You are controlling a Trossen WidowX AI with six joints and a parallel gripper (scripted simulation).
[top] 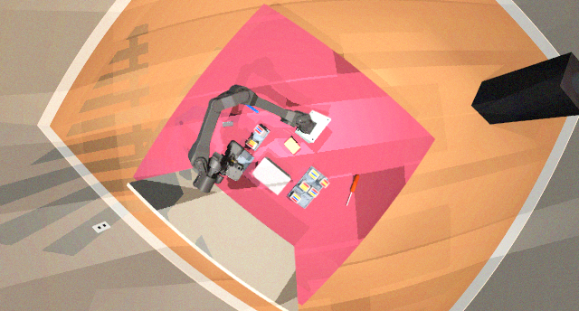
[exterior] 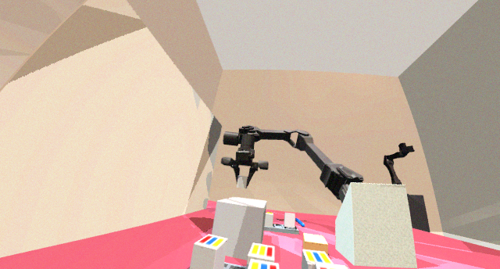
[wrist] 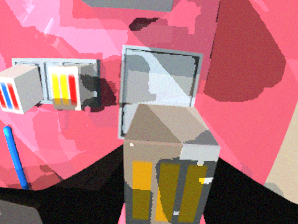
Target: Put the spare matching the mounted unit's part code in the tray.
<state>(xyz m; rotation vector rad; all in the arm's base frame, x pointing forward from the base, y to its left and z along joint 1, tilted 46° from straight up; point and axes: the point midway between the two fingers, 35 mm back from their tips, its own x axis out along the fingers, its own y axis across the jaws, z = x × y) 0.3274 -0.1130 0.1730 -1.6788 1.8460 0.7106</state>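
Right now my gripper tip is 1 cm past the flat grey tray and 13 cm above it. Round my gripper tip: blue pen 26 cm behind, 12 cm to the right, 13 cm below; then grey spare block 2 cm above; then white mounted unit 3 cm behind, 20 cm to the left, 8 cm below.
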